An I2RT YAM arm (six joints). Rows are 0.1 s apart.
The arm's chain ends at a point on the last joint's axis. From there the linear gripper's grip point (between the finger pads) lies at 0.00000 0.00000 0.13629 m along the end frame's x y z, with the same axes.
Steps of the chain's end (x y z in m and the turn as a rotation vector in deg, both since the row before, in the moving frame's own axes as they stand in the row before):
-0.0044 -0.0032 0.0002 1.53 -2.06 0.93
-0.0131 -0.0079 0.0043 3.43 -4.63 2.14
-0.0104 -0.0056 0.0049 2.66 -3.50 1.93
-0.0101 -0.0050 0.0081 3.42 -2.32 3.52
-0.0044 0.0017 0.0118 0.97 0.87 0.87
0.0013 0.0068 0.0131 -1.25 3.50 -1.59
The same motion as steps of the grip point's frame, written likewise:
-0.0093 -0.0069 0.0001 1.53 -2.06 0.93
-0.0239 -0.0162 0.0036 3.43 -4.63 2.14
-0.0186 -0.0121 0.0045 2.66 -3.50 1.93
-0.0154 -0.0133 0.0077 3.42 -2.32 3.52
-0.0023 -0.0006 0.0118 0.97 0.87 0.87
0.0097 0.0097 0.0128 -1.25 3.50 -1.59

